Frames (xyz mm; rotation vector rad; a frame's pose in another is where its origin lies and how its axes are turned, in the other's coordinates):
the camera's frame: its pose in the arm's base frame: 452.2 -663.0 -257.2 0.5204 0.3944 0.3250
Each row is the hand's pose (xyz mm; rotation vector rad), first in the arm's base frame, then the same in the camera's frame.
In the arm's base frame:
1: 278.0 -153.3 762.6 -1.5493 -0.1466 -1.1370
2: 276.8 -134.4 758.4 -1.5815 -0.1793 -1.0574
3: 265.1 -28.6 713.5 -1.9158 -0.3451 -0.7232
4: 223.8 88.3 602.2 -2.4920 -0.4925 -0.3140
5: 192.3 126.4 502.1 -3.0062 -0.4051 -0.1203
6: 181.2 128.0 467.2 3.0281 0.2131 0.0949
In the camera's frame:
1: -236.1 1000.0 523.9 -1.8228 -0.5018 -1.7591
2: -228.5 1013.4 512.2 -1.8850 -0.5106 -1.6744
3: -184.4 1078.4 427.5 -2.3428 -0.5088 -1.3381
4: -143.2 1122.8 272.2 2.9437 0.3381 0.8926
5: -127.8 1106.5 162.9 2.6102 -0.0340 0.5550
6: -127.1 1091.3 129.5 2.4226 -0.2494 0.5125

